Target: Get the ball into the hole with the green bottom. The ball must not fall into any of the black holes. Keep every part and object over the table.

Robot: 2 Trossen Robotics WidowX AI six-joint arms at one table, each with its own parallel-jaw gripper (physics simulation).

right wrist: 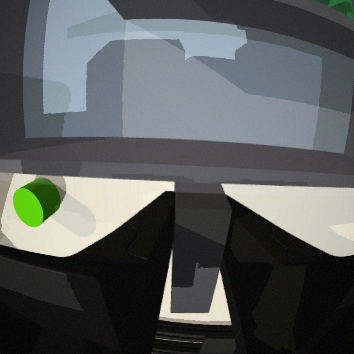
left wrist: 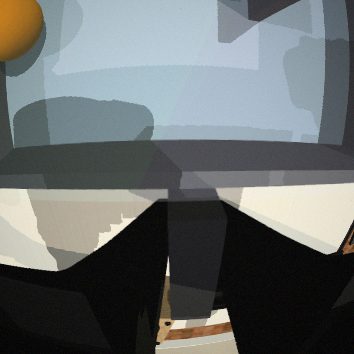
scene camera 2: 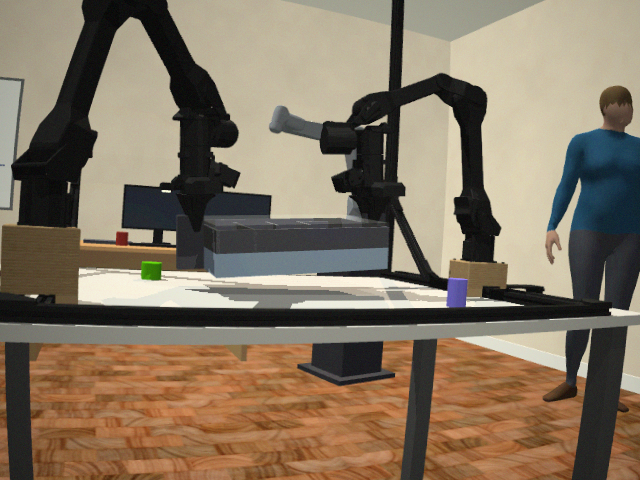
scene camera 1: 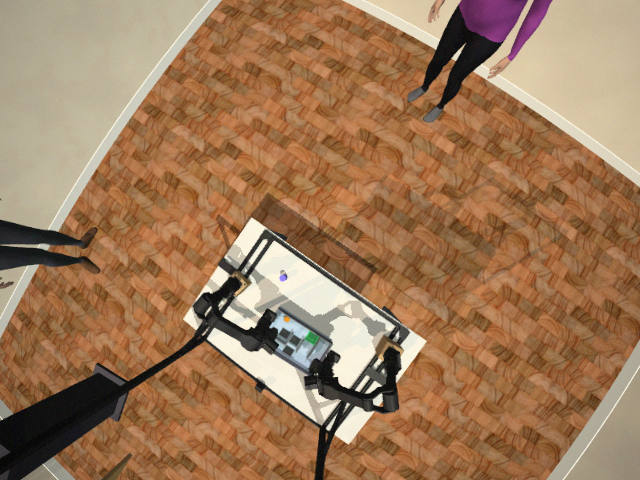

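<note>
The grey-walled box [scene camera 1: 305, 325] [scene camera 2: 294, 237] [left wrist: 100, 162] [right wrist: 125, 150] is held above the table, nearly level. The orange ball [scene camera 1: 286, 319] [left wrist: 17, 30] lies on its pale blue floor, near the far wall toward the left end in scene camera 1. The green-bottomed hole [scene camera 1: 311, 337] is right of several black holes [scene camera 1: 296, 338]; some green also shows at the right wrist view's top right. My left gripper [scene camera 2: 373, 219] [left wrist: 187, 207] is shut on the box's left-end handle. My right gripper [scene camera 2: 196, 224] [right wrist: 193, 201] is shut on the opposite handle. Scene camera 2 hides the ball behind the walls.
A purple cylinder [scene camera 1: 282, 277] [scene camera 2: 456, 292] stands on the white table [scene camera 1: 341, 434]. A green cylinder [scene camera 2: 151, 270] [right wrist: 37, 202] stands on the table on the right arm's side. Black rails [scene camera 2: 289, 315] run along the table edges. Wooden blocks [scene camera 2: 41, 258] carry the arms.
</note>
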